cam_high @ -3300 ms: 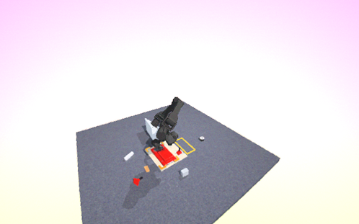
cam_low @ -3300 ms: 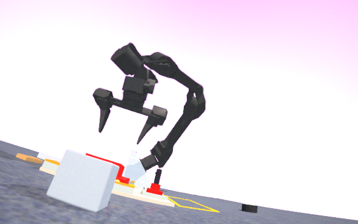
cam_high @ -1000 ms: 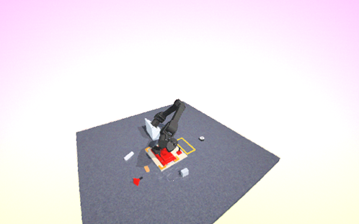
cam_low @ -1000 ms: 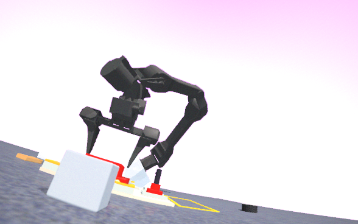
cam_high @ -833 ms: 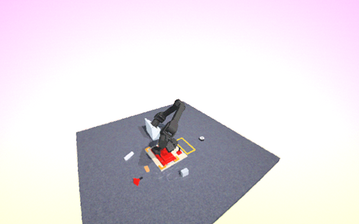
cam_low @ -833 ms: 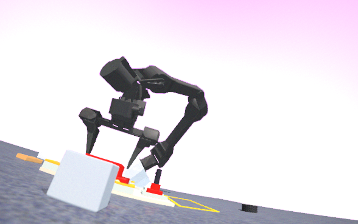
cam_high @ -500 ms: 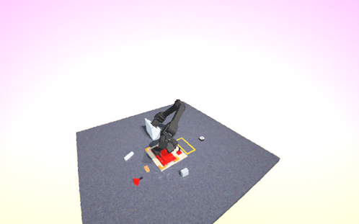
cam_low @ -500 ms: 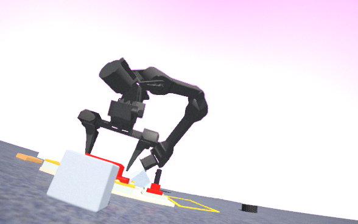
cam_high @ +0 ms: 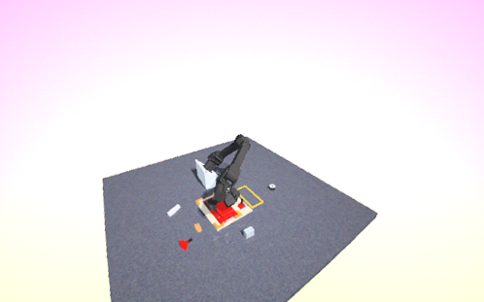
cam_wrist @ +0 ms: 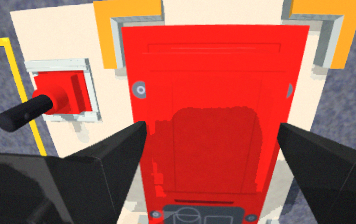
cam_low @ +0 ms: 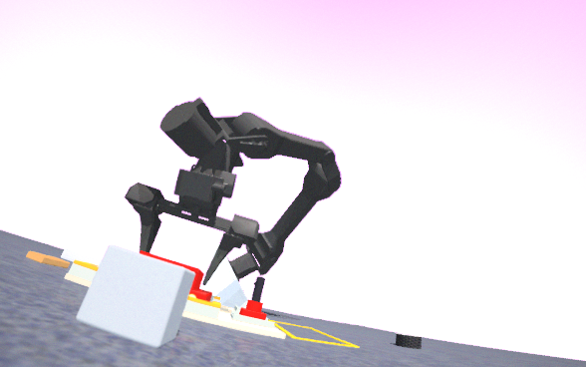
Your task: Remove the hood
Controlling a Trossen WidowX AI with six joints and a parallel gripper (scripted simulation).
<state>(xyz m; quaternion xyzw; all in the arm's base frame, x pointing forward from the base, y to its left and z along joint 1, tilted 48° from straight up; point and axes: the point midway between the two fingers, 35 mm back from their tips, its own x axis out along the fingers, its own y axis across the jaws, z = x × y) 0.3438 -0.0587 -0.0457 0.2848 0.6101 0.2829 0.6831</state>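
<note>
Now: gripper tip 10 mm below the red hood. Also, from my gripper tip: white wheel: 370 mm to the left, 30 mm below, 10 mm behind.
</note>
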